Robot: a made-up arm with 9 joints. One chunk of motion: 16 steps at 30 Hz.
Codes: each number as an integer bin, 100 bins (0 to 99) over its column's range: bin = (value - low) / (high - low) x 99, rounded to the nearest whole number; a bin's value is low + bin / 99 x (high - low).
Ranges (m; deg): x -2.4..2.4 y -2.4..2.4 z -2.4..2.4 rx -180..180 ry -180..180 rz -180..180
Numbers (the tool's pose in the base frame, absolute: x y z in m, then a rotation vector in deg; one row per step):
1: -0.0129 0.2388 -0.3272 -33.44 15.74 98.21
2: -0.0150 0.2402 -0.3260 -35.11 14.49 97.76
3: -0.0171 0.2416 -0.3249 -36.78 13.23 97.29
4: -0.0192 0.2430 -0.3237 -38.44 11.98 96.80
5: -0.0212 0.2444 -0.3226 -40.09 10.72 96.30
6: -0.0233 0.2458 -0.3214 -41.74 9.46 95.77
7: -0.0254 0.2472 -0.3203 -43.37 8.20 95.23
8: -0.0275 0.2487 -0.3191 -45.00 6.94 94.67
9: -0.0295 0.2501 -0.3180 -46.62 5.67 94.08
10: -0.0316 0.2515 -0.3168 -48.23 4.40 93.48
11: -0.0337 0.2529 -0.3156 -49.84 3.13 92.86
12: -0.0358 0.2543 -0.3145 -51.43 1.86 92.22
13: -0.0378 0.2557 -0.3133 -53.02 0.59 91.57
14: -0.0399 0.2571 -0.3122 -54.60 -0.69 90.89
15: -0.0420 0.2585 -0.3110 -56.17 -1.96 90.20
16: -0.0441 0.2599 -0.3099 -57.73 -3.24 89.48
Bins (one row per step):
1: 49 54 43 40 54 77
2: 49 54 43 40 53 76
3: 49 54 43 39 53 76
4: 49 55 43 39 53 76
5: 49 55 43 38 52 76
6: 49 55 43 38 52 76
7: 49 55 43 38 52 76
8: 49 55 43 37 51 76
9: 49 55 43 37 51 75
10: 49 55 43 36 51 75
11: 49 55 43 36 50 75
12: 49 55 43 35 50 75
13: 49 55 43 35 50 75
14: 49 55 43 34 49 74
15: 49 55 43 34 49 74
16: 49 55 43 34 49 74

